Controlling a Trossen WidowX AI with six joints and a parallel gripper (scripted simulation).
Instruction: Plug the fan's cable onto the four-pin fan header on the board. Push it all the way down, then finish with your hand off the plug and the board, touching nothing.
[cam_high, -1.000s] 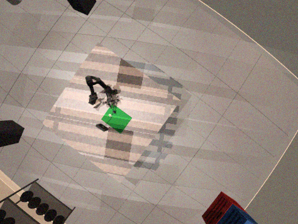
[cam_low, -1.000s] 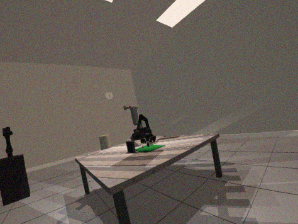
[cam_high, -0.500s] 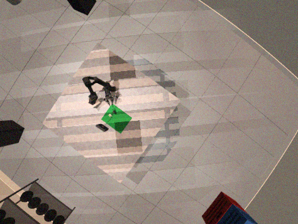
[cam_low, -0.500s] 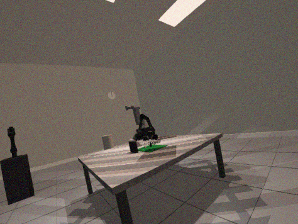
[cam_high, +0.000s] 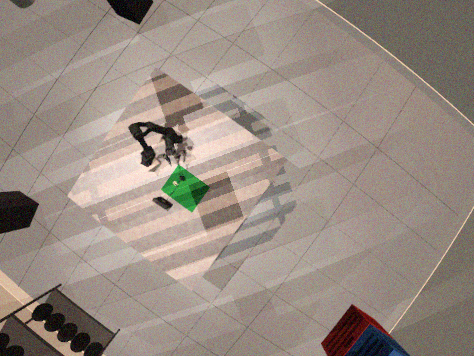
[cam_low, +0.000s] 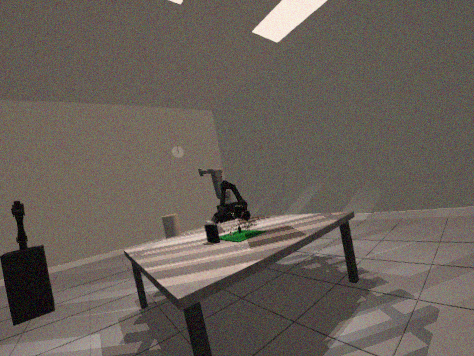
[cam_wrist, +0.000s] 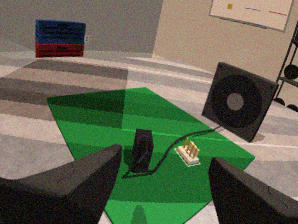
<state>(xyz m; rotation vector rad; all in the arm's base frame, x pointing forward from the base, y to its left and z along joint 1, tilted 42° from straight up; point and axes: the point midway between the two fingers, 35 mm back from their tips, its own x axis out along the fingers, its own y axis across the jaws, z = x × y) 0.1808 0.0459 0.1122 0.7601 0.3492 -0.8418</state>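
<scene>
Right now the black fan plug is 70 mm below my gripper tip, 70 mm ahead of it and 60 mm to the right of it. The rest, counted from my gripper tip: green board: 130 mm to the right, 120 mm ahead, 110 mm below; cream four-pin fan header: 130 mm to the right, 90 mm below, 40 mm ahead; black fan: 280 mm to the right, 40 mm below, 40 mm ahead.
</scene>
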